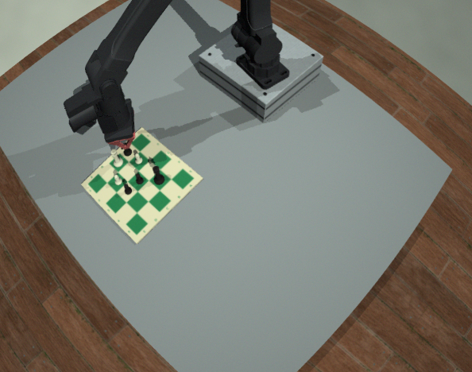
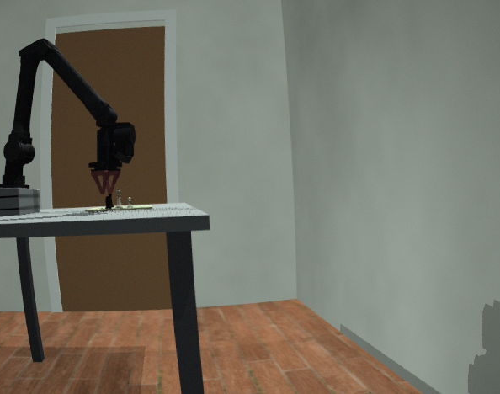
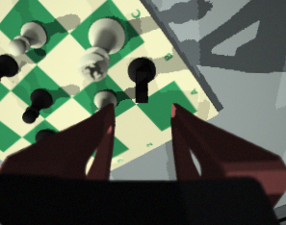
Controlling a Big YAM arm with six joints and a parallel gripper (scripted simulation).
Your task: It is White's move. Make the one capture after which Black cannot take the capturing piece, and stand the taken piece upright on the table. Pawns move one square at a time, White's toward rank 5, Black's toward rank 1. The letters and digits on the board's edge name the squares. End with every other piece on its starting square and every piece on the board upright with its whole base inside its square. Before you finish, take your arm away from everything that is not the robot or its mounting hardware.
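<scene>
My hand is 1 cm short of the black piece and 4 cm above it. From my hand the other things lie so: tall white piece 4 cm ahead, 1 cm to the left, 2 cm below; green-and-cream chessboard 2 cm ahead, 8 cm to the left, 6 cm below.
</scene>
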